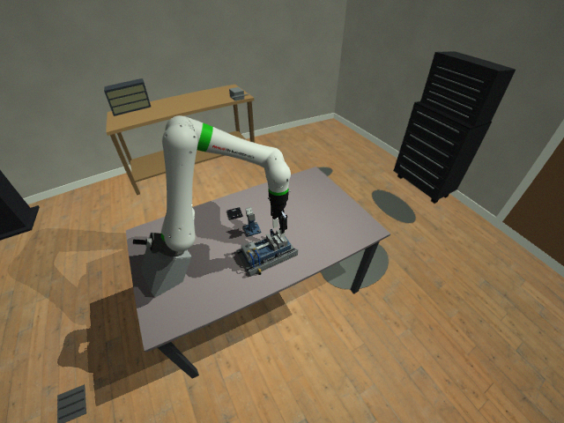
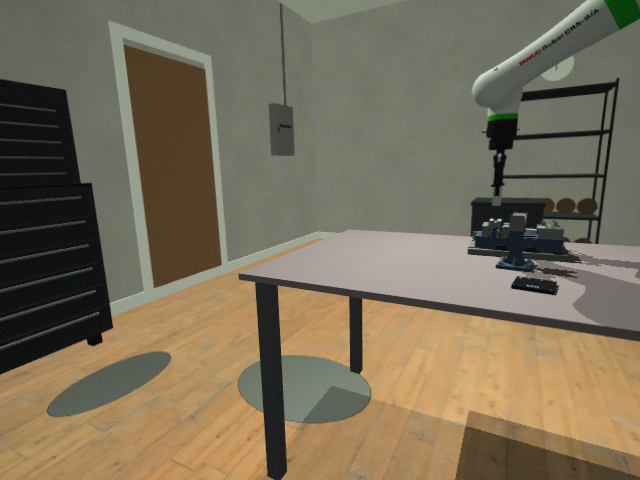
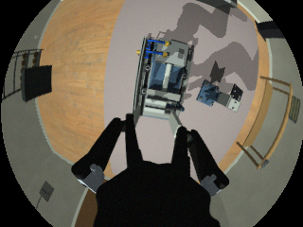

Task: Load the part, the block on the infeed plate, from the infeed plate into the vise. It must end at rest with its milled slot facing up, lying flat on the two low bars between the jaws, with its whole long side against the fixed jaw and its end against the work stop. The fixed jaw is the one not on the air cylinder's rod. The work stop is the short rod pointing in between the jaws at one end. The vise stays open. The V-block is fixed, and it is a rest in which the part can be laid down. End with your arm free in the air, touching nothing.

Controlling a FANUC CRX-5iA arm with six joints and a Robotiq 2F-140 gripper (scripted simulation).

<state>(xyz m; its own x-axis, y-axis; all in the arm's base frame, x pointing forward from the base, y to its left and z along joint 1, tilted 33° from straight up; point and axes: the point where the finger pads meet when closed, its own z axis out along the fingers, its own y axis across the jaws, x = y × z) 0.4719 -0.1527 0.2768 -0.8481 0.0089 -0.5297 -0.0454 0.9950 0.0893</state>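
Now: the part 9 cm below my hand. Round my hand: air cylinder (17 cm behind, 12 cm below, 1 cm to the left); then vise (15 cm below, 7 cm behind, 2 cm to the left); then black infeed plate (41 cm to the left, 19 cm below, 13 cm behind).
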